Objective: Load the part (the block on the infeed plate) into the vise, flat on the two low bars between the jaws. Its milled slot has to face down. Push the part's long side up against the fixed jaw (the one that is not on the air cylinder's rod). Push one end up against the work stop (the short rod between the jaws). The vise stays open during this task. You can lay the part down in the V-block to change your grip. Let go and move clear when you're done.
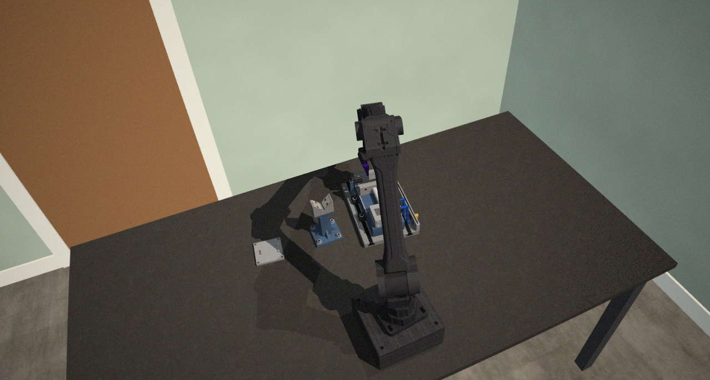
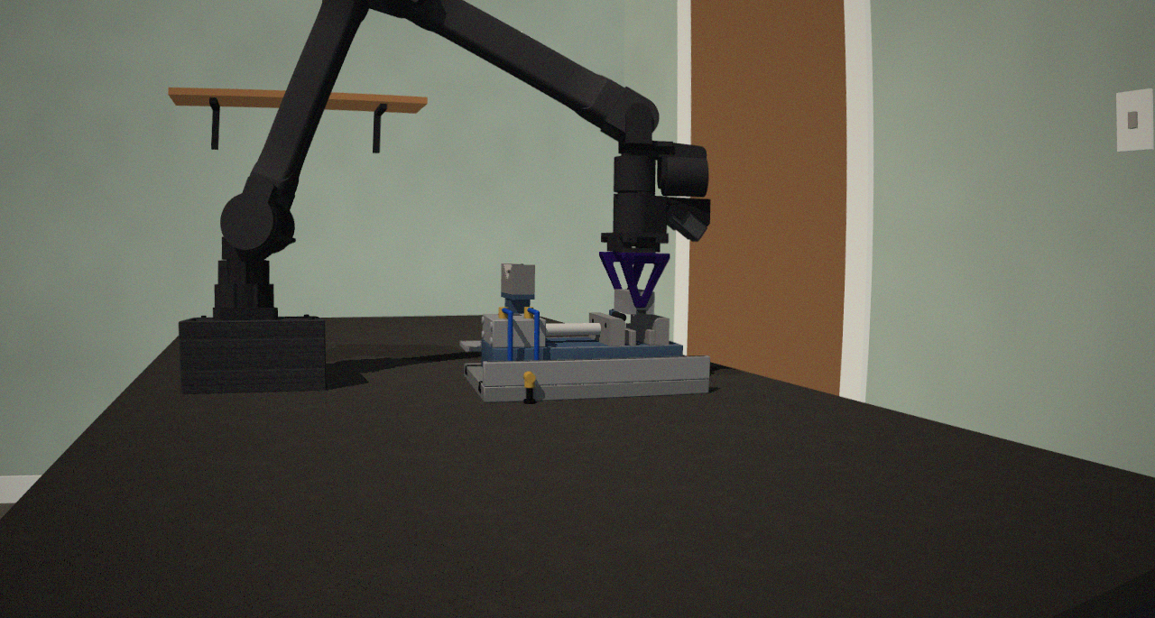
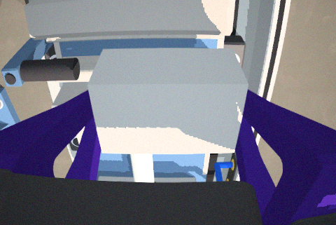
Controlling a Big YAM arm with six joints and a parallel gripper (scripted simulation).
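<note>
My hand is 1 cm above the part. Round my hand: grey infeed plate: 43 cm to the left, 12 cm below, 4 cm behind.
</note>
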